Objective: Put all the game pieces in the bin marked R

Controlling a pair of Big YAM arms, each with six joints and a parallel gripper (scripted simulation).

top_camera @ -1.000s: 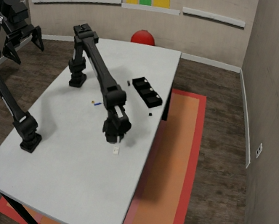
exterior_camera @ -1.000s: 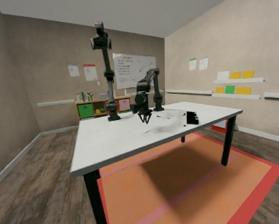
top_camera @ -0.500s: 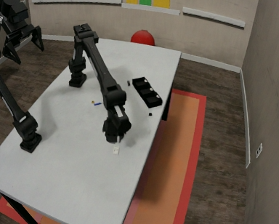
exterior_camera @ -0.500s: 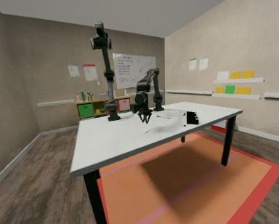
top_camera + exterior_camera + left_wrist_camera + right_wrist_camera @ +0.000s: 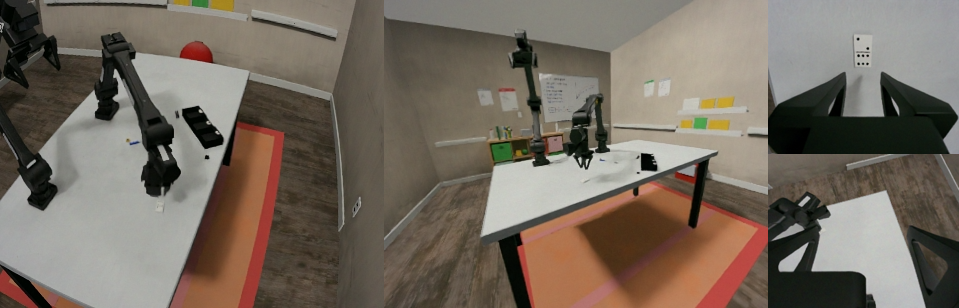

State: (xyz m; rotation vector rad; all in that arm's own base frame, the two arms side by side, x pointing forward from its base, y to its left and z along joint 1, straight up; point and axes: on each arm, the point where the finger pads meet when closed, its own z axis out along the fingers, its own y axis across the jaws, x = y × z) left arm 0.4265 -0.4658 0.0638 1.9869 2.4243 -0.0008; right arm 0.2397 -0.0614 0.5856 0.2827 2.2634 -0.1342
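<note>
Right now my left hand is 7 cm above the white domino. From my left hand the other things lie so: blue piece: 28 cm to the left, 22 cm behind, 7 cm below; yellow piece: 29 cm to the left, 25 cm behind, 7 cm below; black piece: 30 cm to the left, 9 cm ahead, 7 cm below.
</note>
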